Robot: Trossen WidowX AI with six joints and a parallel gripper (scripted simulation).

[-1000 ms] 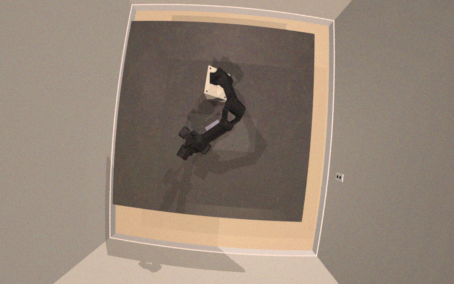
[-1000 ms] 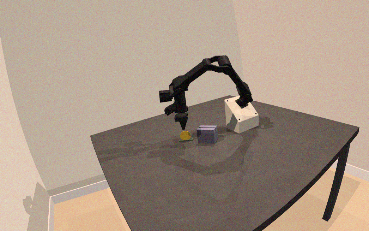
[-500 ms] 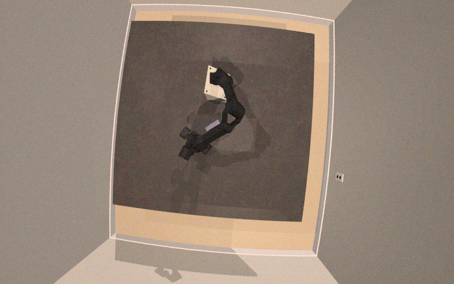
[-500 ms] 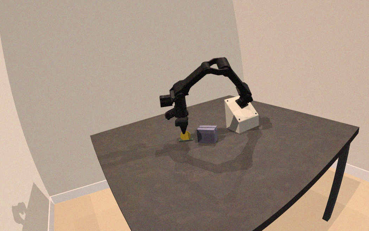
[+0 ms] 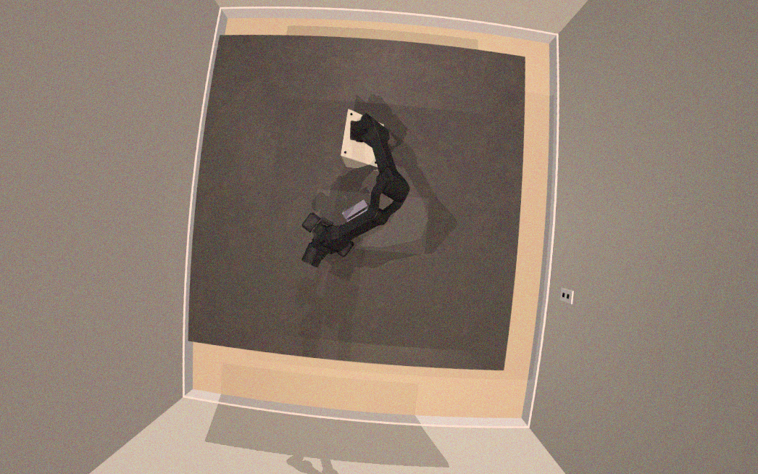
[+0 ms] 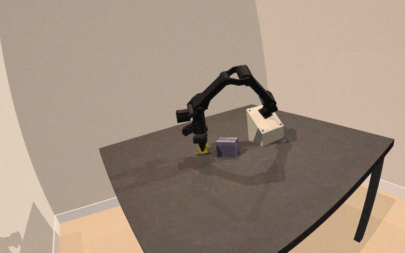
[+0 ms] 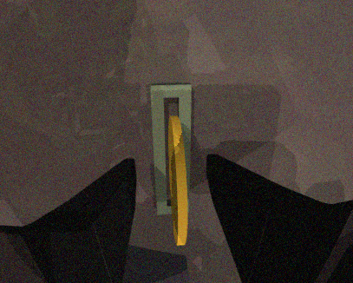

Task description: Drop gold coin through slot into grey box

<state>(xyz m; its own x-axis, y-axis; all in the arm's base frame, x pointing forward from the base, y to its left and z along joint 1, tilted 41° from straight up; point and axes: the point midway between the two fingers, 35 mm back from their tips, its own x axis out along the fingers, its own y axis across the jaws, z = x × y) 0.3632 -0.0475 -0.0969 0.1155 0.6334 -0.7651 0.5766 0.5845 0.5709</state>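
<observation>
Right now my gripper tip is 1 cm below the gold coin.
</observation>
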